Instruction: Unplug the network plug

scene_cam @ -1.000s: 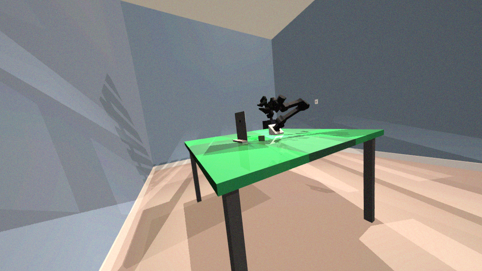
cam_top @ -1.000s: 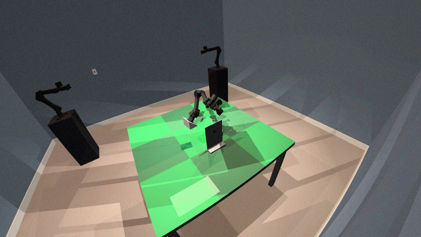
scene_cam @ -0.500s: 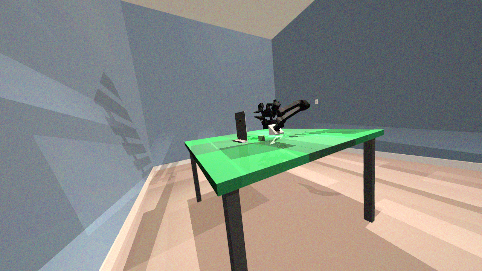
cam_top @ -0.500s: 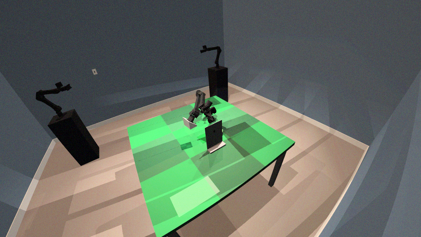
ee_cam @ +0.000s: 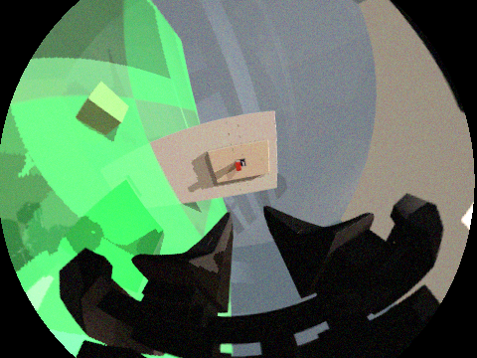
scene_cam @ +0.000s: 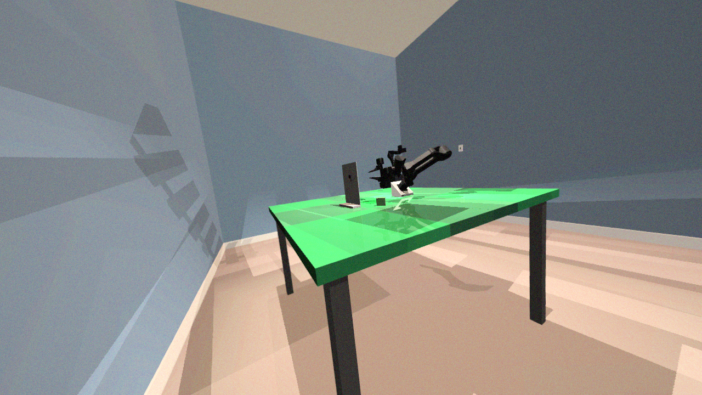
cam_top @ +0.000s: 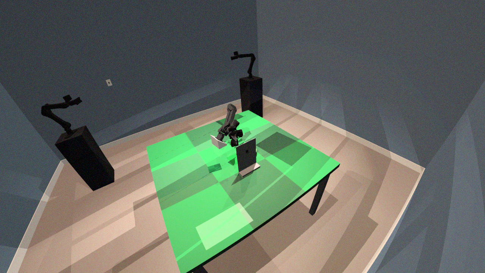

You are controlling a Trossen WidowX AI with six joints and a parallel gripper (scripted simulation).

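The upright panel is 140 mm ahead of my gripper tip and 60 mm below it. Round my gripper tip: greenish block (40 mm ahead, 150 mm to the left, 150 mm below).
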